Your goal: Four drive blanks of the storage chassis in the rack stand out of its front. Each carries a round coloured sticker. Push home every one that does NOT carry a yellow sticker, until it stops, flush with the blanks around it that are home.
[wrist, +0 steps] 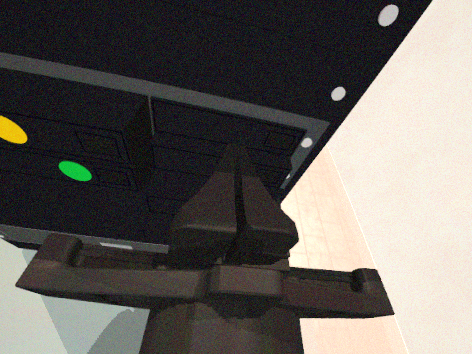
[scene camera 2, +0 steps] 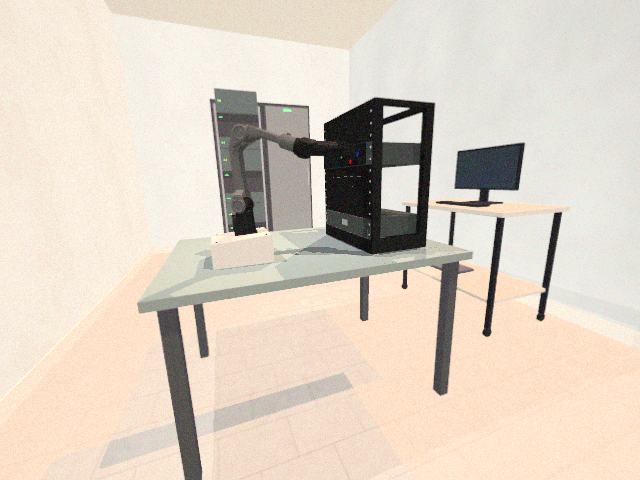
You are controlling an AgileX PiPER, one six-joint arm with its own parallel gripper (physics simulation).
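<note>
The storage chassis (scene camera 2: 400, 153) (wrist: 200, 99) sits in the upper part of the black rack (scene camera 2: 376, 206). In the wrist view, a blank with a yellow sticker (wrist: 12, 130) and, below it, one with a green sticker (wrist: 75, 171) (scene camera 2: 341, 157) stand out past the column on their right. A red sticker (scene camera 2: 349, 161) and a blue sticker (scene camera 2: 357, 154) show in the scene view. Neither shows in the wrist view, where the gripper covers part of the right column; how far their blanks stand out cannot be told. My gripper (scene camera 2: 351, 146) (wrist: 234, 155) is shut and empty, its tips at the right column's front.
The rack and the arm's white base block (scene camera 2: 242, 250) stand on the grey-green table (scene camera 2: 310, 279). A lower unit (scene camera 2: 398, 223) sits at the rack's bottom. A desk (scene camera 2: 527, 208) with a monitor (scene camera 2: 489, 166) is at the right, and a server cabinet (scene camera 2: 286, 170) stands behind.
</note>
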